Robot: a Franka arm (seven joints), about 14 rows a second.
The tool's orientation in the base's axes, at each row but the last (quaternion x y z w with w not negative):
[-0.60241, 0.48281, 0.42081, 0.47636]
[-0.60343, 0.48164, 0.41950, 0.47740]
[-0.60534, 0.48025, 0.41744, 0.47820]
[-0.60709, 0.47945, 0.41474, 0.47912]
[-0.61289, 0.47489, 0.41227, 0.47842]
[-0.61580, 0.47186, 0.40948, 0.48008]
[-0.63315, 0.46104, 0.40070, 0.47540]
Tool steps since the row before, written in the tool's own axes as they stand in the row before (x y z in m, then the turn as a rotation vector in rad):
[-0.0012, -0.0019, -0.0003, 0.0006, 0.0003, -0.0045]
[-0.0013, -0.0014, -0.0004, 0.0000, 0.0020, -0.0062]
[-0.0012, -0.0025, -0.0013, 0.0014, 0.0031, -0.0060]
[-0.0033, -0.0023, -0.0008, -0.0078, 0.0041, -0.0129]
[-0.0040, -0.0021, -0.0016, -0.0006, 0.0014, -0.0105]
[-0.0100, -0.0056, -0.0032, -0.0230, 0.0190, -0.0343]
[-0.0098, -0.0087, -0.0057, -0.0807, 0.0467, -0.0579]
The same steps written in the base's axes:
[0.0017, 0.0001, 0.0015, 0.0000, -0.0045, 0.0002]
[0.0012, 0.0000, 0.0016, -0.0017, -0.0062, 0.0008]
[0.0023, -0.0009, 0.0019, -0.0025, -0.0064, -0.0007]
[0.0016, 0.0000, 0.0038, -0.0050, -0.0115, 0.0093]
[0.0013, -0.0006, 0.0046, -0.0010, -0.0103, 0.0024]
[0.0034, -0.0007, 0.0114, -0.0218, -0.0310, 0.0251]
[0.0063, -0.0025, 0.0126, -0.0615, -0.0456, 0.0786]

